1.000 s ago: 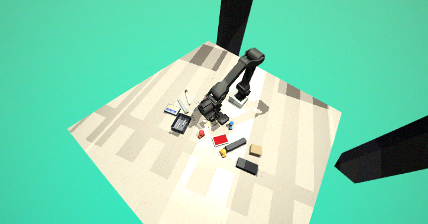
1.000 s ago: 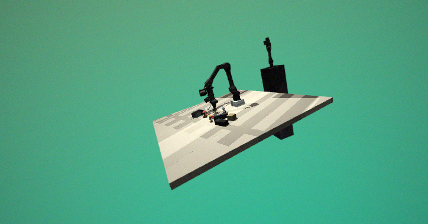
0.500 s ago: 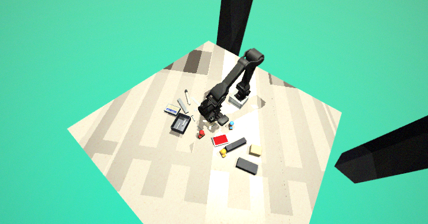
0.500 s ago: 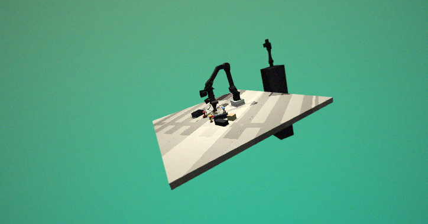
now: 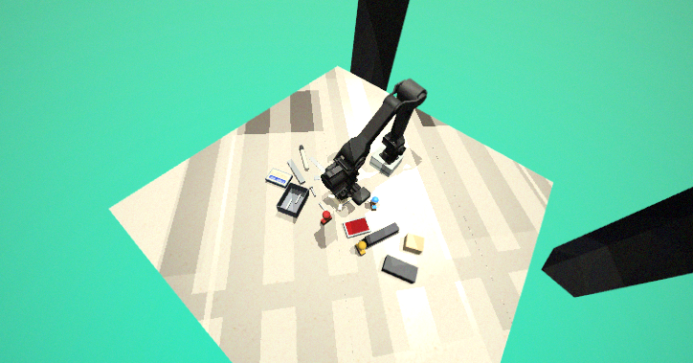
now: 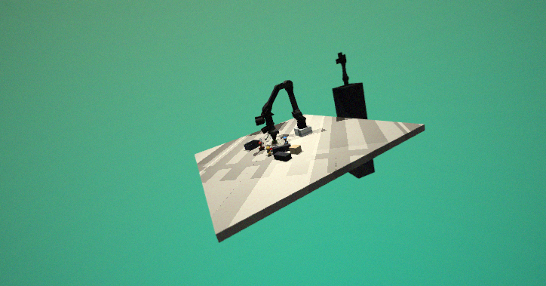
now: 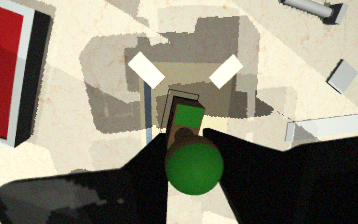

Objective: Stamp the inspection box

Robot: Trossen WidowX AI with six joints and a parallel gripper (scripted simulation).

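Now: gripper tip 3 cm above the pale card, 1 cm to the left of it and 1 cm past it. The rest, counted from my gripper tip: blue-knobbed stamp (10 cm to the left, 6 cm behind, 1 cm below); then green-knobbed stamp (right at my gripper tip); then red-knobbed stamp (12 cm ahead, 3 cm to the left, 1 cm below).
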